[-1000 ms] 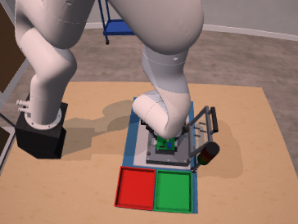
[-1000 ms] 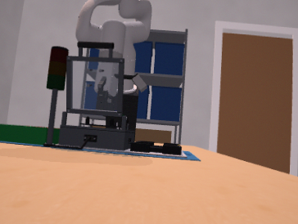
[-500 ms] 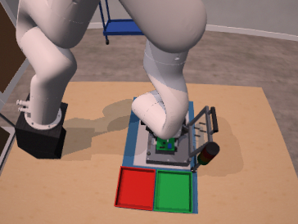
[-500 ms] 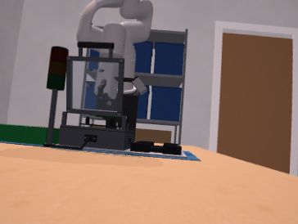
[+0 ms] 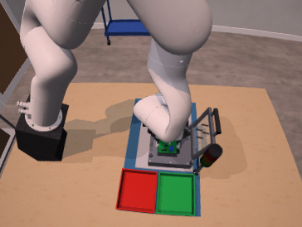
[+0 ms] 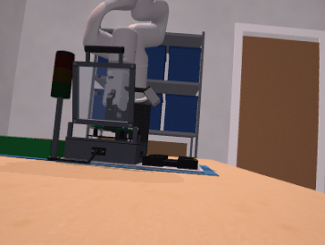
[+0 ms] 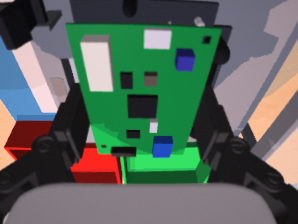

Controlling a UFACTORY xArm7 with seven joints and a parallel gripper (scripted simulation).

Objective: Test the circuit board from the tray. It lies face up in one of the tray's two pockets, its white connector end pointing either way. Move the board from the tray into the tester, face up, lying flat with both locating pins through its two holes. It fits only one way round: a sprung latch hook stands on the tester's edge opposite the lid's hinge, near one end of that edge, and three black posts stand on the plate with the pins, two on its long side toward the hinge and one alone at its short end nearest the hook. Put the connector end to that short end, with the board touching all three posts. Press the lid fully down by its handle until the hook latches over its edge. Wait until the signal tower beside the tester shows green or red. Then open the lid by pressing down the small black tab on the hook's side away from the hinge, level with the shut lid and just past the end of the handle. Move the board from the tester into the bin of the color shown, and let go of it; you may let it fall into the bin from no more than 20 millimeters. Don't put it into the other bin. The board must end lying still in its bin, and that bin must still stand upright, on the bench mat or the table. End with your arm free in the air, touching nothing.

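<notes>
Now: the tester's plate 3 cm below my hand and 1 cm ahead of it. Also, from my hand: tester's clear lid 12 cm ahead, 9 cm above, 3 cm to the right; then latch hook 7 cm to the left, 4 cm behind, 1 cm below; then green circuit board right at my hand.
</notes>
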